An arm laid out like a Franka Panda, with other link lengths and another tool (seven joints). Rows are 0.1 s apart.
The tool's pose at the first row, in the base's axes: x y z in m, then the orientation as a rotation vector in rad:
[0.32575, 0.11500, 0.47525, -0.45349, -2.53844, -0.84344]
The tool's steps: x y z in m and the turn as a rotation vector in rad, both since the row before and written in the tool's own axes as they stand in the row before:
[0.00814, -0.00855, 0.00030, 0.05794, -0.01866, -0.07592]
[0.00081, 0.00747, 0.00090, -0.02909, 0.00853, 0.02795]
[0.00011, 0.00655, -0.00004, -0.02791, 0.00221, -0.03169]
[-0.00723, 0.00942, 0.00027, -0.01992, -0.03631, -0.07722]
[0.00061, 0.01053, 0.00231, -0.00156, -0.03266, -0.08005]
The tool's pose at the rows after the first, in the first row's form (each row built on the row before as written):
[0.31504, 0.11005, 0.47485, -0.35031, -2.60418, -0.79369]
[0.31663, 0.11670, 0.47809, -0.38999, -2.57643, -0.82250]
[0.31902, 0.12185, 0.48136, -0.35716, -2.57773, -0.87031]
[0.32874, 0.12850, 0.48288, -0.28324, -2.63332, -0.92507]
[0.33070, 0.13811, 0.48740, -0.19616, -2.69143, -0.95566]

